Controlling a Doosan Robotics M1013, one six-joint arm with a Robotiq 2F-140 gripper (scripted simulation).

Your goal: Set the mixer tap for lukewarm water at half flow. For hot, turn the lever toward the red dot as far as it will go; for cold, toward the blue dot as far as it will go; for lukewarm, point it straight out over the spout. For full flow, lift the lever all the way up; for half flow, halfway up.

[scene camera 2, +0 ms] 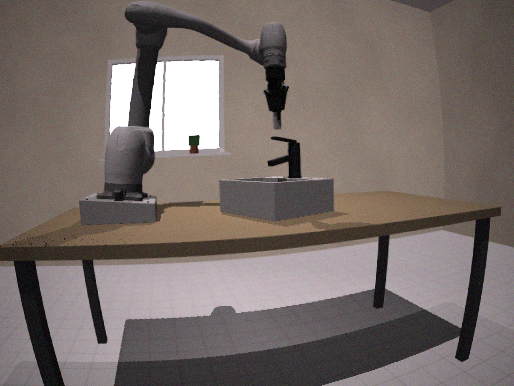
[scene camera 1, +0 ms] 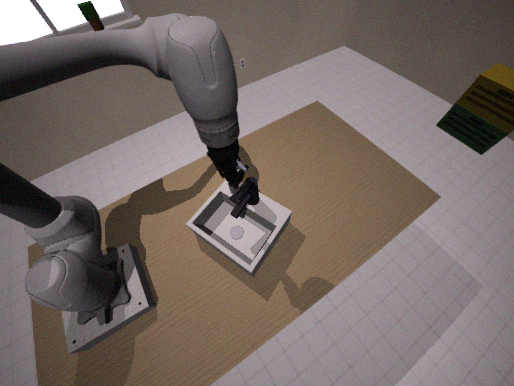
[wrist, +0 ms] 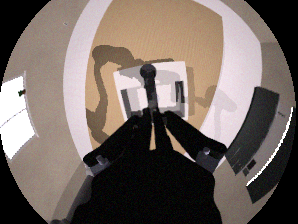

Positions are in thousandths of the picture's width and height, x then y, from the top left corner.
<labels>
My gripper shows in scene camera 2 (540,333), in scene camera 1 (458,496) and in the wrist view (512,471).
</labels>
